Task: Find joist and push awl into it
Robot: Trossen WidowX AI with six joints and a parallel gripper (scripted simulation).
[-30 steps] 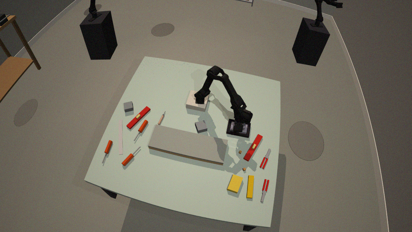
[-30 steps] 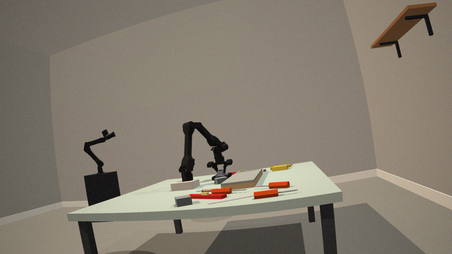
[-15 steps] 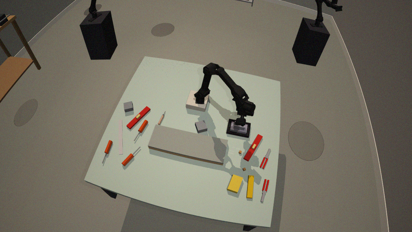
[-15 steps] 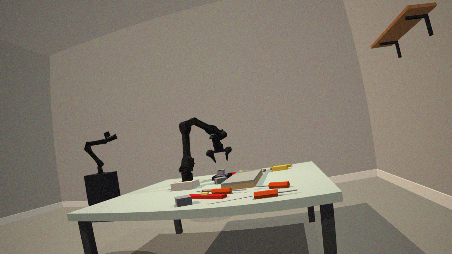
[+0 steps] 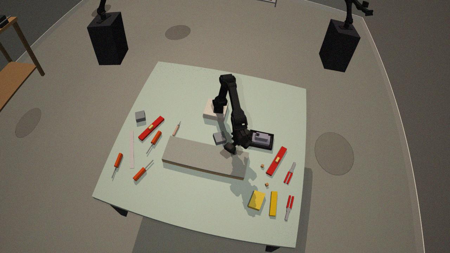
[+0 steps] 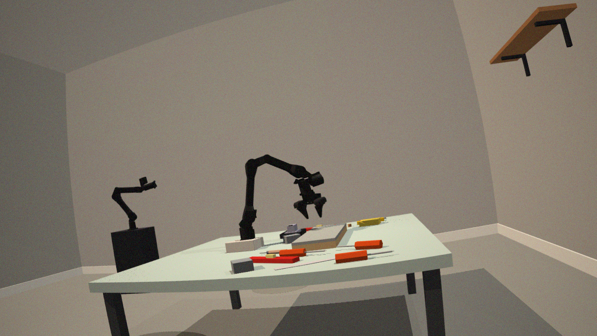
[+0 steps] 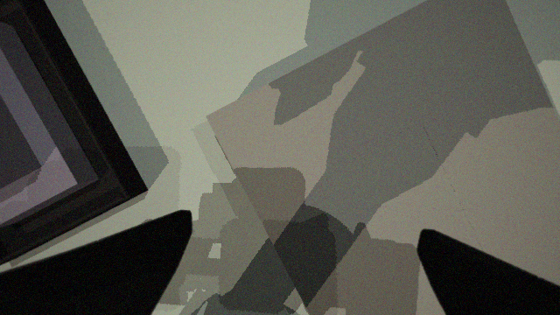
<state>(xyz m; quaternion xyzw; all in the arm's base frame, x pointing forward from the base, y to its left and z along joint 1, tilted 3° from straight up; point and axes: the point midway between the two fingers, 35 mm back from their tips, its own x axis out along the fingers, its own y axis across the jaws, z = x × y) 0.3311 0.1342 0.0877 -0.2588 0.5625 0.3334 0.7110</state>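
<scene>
My gripper tip is 410 mm to the left of the awl, 190 mm past it and 90 mm above it. Also, from my gripper tip: grey stud finder (140 mm to the left, 140 mm behind, 40 mm below); dark tray (150 mm to the left, 130 mm behind, 80 mm below); white strip (710 mm to the right, 90 mm below, 10 mm ahead).
</scene>
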